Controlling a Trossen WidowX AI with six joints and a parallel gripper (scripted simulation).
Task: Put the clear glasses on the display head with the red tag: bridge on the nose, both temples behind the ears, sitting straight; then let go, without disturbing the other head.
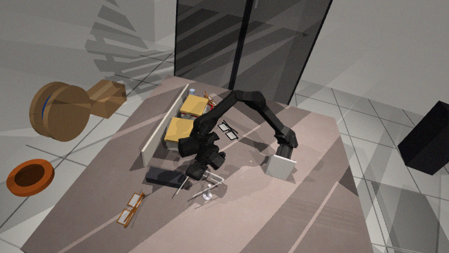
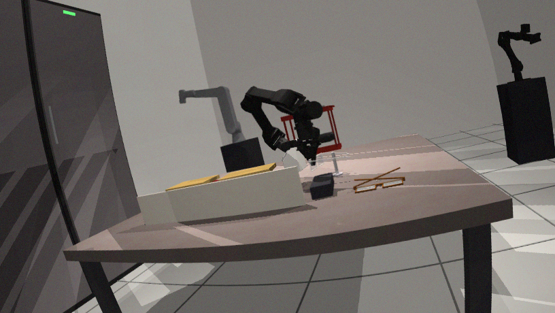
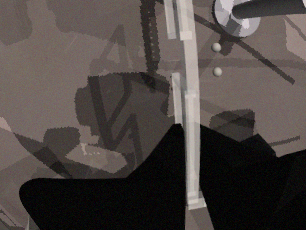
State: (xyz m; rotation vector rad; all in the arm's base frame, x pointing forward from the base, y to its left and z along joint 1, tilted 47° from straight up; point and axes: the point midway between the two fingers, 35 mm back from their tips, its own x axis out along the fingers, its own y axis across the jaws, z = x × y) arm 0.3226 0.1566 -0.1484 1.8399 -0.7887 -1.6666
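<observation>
Right now my gripper tip is 60 mm past the small metal post, 60 mm to the right of it and 40 mm above it. Also, from my gripper tip: dark box: 130 mm ahead, 70 mm to the left, 40 mm below; then white panel: 300 mm ahead, 250 mm to the right, 10 mm below.
</observation>
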